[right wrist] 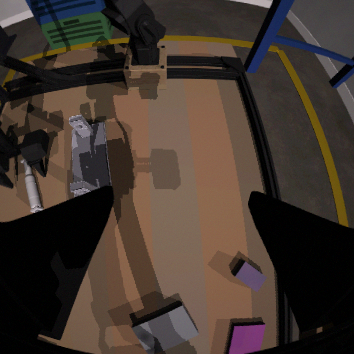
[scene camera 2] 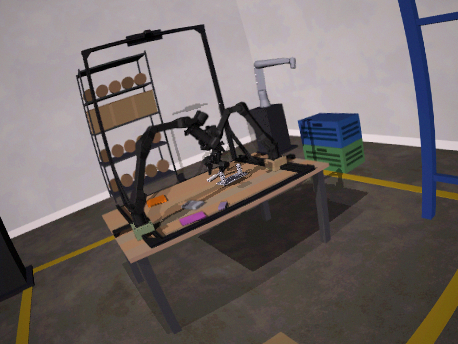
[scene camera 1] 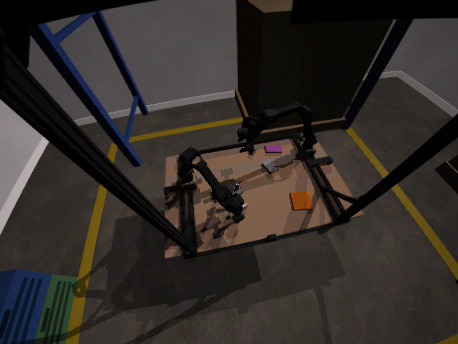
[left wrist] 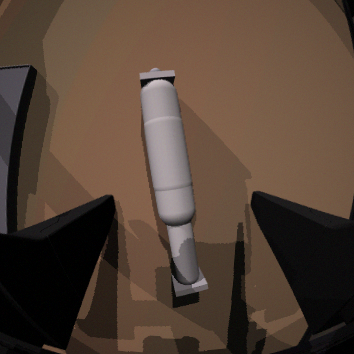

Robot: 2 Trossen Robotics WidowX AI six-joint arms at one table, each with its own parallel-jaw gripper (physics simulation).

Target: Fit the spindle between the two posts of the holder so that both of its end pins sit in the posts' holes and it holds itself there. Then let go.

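Frame: origin at the left arm's base, x ahead, y left, z up, level; centimetres.
Seen in the pictures: left gripper, fingertip midpoint: (right wrist: 28,181) (scene camera 2: 214,176) (left wrist: 183,200); right gripper, fingertip midpoint: (right wrist: 182,195) (scene camera 2: 221,150) (scene camera 1: 238,147); left arm's base, link origin: (right wrist: 145,56) (scene camera 2: 274,157) (scene camera 1: 187,178); right arm's base, link origin: (scene camera 2: 141,223) (scene camera 1: 307,146).
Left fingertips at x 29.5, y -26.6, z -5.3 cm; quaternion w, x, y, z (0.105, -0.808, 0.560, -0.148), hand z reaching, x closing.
Pixels of each thing's top centre, then the offset from my left fingertips to it.
- pale grey spindle, top centre: (left wrist: 175,187) (right wrist: 26,182) dx +0.6, dy +0.9, dz +1.3 cm
- grey holder, top centre: (right wrist: 88,160) (scene camera 2: 232,177) (scene camera 1: 227,191) dx -4.4, dy +15.1, dz -0.2 cm
- grey block, top centre: (right wrist: 164,331) (scene camera 2: 192,203) (scene camera 1: 270,165) dx +29.0, dy +30.7, dz +0.5 cm
- magenta block, top centre: (right wrist: 244,350) (scene camera 2: 192,217) (scene camera 1: 273,148) dx +36.0, dy +46.5, dz +0.0 cm
- small purple block, top centre: (right wrist: 251,276) (scene camera 2: 222,204) dx +19.6, dy +47.5, dz +0.5 cm
- orange plate, top centre: (scene camera 2: 155,200) (scene camera 1: 301,200) dx +41.4, dy +0.9, dz -0.1 cm
The pale grey spindle (left wrist: 167,150) (right wrist: 32,190) lies on the table, with a wider barrel, a thinner neck and a small square piece at each end. The grey holder (right wrist: 82,150) (scene camera 2: 232,178) stands beside it, apart, with its two posts upright; part of its base shows at the left of the left wrist view. My left gripper (left wrist: 183,200) is open and empty above the spindle, a finger on either side of it near the barrel's lower end. My right gripper (right wrist: 182,195) (scene camera 1: 247,149) is open and empty, raised above the table; its finger partly covers the holder's near end.
A grey block (right wrist: 167,327) (scene camera 1: 270,166), a magenta block (right wrist: 248,337) (scene camera 1: 273,148) and a small purple block (right wrist: 251,275) (scene camera 2: 223,205) lie on the right arm's side. An orange plate (scene camera 1: 301,200) (scene camera 2: 157,200) lies farther off. Black rails border the table.
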